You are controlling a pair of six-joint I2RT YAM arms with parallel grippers.
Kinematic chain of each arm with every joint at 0, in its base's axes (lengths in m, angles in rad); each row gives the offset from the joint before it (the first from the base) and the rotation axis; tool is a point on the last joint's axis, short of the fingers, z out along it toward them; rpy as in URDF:
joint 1: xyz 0 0 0.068 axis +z
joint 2: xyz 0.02 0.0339 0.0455 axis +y
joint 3: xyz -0.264 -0.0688 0 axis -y
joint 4: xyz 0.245 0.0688 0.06 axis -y
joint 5: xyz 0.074 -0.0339 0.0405 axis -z
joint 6: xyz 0.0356 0 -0.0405 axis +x
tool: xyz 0 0 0 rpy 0 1.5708 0
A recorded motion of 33 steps. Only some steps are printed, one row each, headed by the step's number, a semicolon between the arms.
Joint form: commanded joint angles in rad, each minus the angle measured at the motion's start. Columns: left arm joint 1, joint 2, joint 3, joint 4, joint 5, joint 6; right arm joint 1, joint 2, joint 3, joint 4, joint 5, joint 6.
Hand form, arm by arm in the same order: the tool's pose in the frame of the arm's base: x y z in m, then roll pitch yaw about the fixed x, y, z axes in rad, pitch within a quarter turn. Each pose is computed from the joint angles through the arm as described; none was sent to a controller.
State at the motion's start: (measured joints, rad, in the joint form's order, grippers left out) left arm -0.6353 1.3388 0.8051 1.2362 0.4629 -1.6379; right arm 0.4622 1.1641 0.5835 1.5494 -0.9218 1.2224
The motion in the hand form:
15: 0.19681 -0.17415 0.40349 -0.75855 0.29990 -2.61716; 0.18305 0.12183 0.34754 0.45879 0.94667 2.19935
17: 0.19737 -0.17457 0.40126 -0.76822 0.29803 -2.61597; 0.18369 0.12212 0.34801 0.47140 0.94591 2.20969
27: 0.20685 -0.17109 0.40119 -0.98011 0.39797 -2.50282; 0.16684 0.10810 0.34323 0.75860 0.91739 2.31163
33: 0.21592 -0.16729 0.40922 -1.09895 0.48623 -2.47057; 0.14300 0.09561 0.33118 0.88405 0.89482 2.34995
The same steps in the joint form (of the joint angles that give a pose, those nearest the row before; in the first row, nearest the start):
15: -0.0272 -0.0437 0.0649 0.0826 0.0111 -0.0268; -0.0035 0.0860 0.0246 0.1242 0.0078 0.0102
17: -0.0273 -0.0435 0.0590 0.0772 0.0098 -0.0219; -0.0037 0.0847 0.0274 0.1127 0.0072 0.0101
27: 0.0043 -0.1153 0.0932 -0.2975 0.0065 0.2273; -0.0228 -0.1533 -0.0506 -0.3341 0.0668 -0.1368
33: 0.0371 -0.1302 0.1669 -0.5278 0.0234 0.3685; -0.0233 -0.3477 -0.1321 -0.5714 0.1117 -0.1960

